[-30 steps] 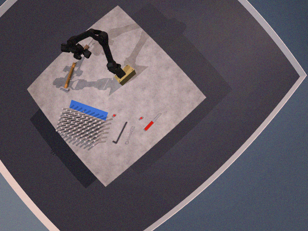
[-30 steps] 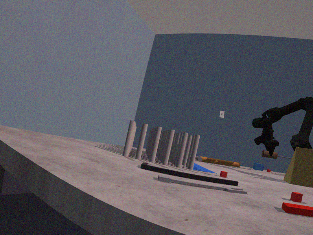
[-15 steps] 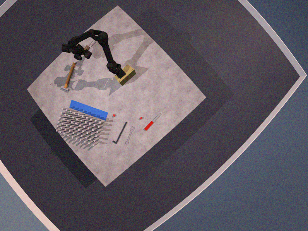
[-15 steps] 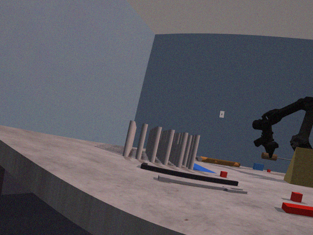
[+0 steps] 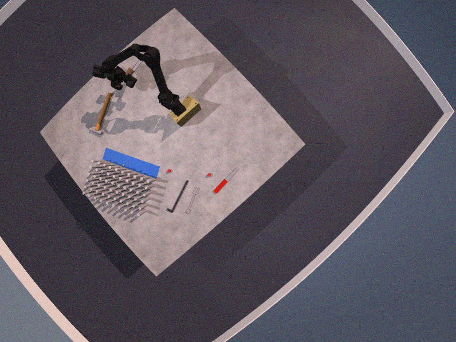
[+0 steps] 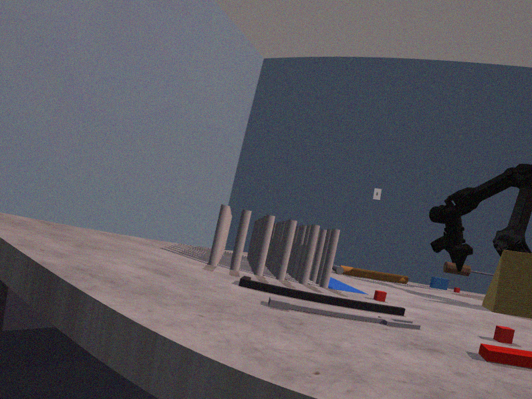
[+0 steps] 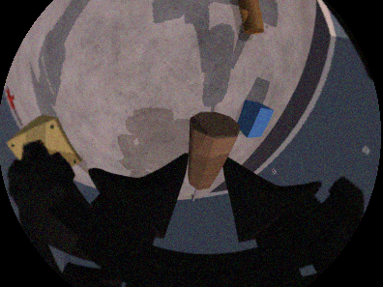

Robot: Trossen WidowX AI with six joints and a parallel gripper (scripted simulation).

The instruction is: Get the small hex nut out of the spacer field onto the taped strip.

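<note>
Right now the hook tool is 10 cm behind my gripper tip and 3 cm to the right of it. Also, from my gripper tip: grey wrench (86 cm to the left, 16 cm ahead, 8 cm below); then blue taped strip (43 cm to the left, 33 cm ahead, 8 cm below); then blue cube (10 cm to the right, 6 cm below, 5 cm ahead).
</note>
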